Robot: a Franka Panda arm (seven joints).
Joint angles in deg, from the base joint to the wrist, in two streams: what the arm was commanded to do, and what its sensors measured. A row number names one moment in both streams.
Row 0, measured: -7.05, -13.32, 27.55, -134.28, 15.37, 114.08, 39.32
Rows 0 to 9, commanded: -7.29, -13.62, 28.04, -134.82, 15.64, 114.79, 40.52; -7.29, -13.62, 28.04, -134.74, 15.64, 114.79, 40.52; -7.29, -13.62, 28.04, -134.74, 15.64, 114.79, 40.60; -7.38, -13.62, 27.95, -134.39, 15.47, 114.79, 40.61; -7.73, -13.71, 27.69, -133.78, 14.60, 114.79, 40.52; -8.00, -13.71, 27.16, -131.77, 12.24, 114.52, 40.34; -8.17, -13.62, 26.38, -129.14, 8.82, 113.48, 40.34; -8.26, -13.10, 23.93, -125.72, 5.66, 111.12, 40.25; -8.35, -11.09, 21.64, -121.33, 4.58, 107.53, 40.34; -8.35, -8.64, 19.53, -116.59, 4.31, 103.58, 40.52
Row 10, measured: -7.71, -13.48, 24.84, -128.88, 7.79, 112.81, 39.67
